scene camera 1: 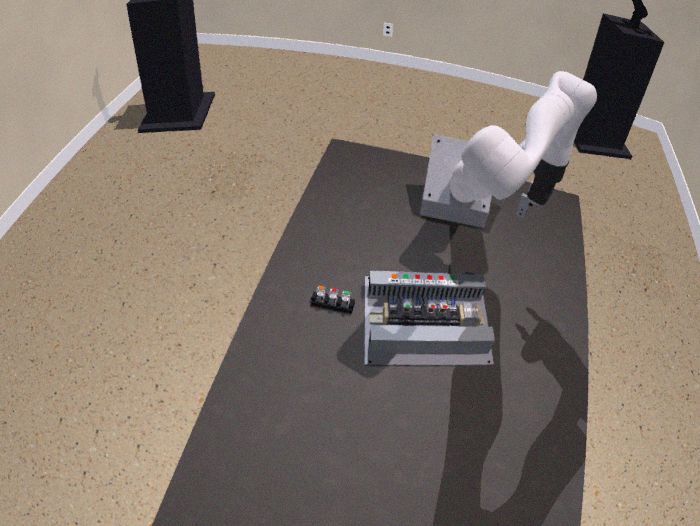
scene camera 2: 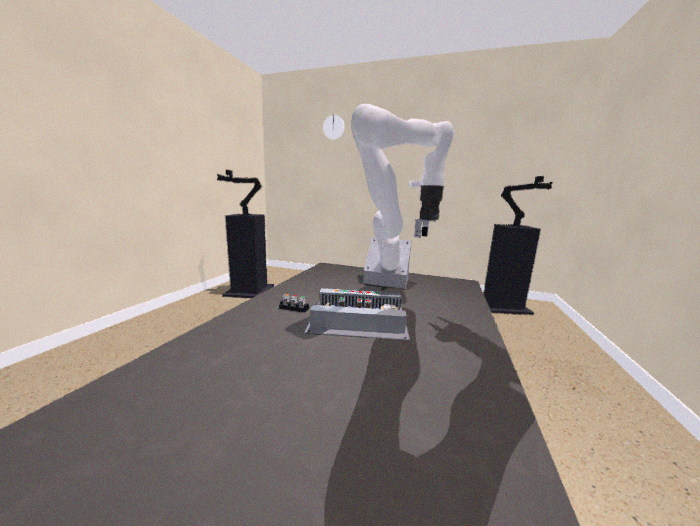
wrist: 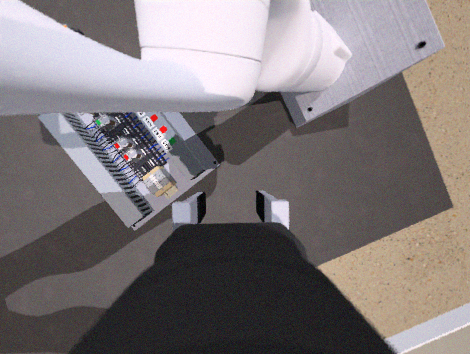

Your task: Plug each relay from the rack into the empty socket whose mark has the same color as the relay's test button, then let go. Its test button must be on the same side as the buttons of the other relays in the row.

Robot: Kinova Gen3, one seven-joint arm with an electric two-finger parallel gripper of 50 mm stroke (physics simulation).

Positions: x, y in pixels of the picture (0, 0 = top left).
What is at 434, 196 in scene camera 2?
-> The gripper.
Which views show the gripper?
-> Scene camera 1, scene camera 2 and the wrist view: all of them.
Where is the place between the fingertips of the gripper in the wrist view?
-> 231, 202
